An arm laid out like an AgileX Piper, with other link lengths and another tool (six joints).
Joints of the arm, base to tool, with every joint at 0 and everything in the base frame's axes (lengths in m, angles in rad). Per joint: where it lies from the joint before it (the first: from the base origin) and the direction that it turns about. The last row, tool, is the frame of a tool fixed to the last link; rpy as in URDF.
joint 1: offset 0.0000 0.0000 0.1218 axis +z
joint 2: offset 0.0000 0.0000 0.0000 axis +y
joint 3: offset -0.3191 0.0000 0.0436 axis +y
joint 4: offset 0.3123 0.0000 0.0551 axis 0.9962 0 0.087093
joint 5: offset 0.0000 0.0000 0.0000 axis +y
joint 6: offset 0.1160 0.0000 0.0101 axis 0.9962 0 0.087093
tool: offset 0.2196 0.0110 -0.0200 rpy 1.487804 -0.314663 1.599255
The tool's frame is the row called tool.
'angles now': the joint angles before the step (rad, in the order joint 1, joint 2, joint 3, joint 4, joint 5, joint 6). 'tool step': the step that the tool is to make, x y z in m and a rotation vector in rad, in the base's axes. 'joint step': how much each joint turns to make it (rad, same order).
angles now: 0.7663, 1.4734, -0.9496, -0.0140, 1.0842, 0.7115
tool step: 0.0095, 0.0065, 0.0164, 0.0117, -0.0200, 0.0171
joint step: -0.0001, -0.0038, -0.0513, -0.0046, 0.0323, -0.0159
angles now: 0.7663, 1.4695, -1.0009, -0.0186, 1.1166, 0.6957
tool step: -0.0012, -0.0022, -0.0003, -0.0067, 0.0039, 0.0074
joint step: -0.0001, 0.0012, -0.0004, -0.0017, 0.0066, -0.0070
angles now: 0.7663, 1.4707, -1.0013, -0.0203, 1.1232, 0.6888
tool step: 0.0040, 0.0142, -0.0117, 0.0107, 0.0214, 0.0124
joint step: -0.0001, 0.0604, -0.0234, 0.0259, -0.0291, -0.0225
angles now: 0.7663, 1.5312, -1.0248, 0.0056, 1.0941, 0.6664
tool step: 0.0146, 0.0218, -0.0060, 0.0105, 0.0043, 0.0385
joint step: 0.0063, 0.0833, -0.0744, 0.0141, -0.0127, -0.0382
